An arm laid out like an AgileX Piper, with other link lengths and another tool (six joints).
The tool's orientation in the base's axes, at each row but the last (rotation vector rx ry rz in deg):
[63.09 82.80 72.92]
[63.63 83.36 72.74]
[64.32 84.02 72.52]
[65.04 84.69 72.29]
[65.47 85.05 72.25]
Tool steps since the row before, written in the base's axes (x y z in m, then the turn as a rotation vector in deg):
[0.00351 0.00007 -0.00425 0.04 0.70 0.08]
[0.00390 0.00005 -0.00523 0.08 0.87 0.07]
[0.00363 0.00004 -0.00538 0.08 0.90 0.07]
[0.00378 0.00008 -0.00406 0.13 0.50 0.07]
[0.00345 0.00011 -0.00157 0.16 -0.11 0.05]
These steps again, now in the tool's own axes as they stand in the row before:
[-0.00039 -0.00401 0.00376 0.67 0.14 0.18]
[-0.00046 -0.00491 0.00427 0.83 0.14 0.25]
[-0.00044 -0.00502 0.00409 0.86 0.14 0.26]
[-0.00053 -0.00363 0.00416 0.46 0.12 0.22]
[-0.00057 -0.00116 0.00357 -0.14 0.06 0.13]

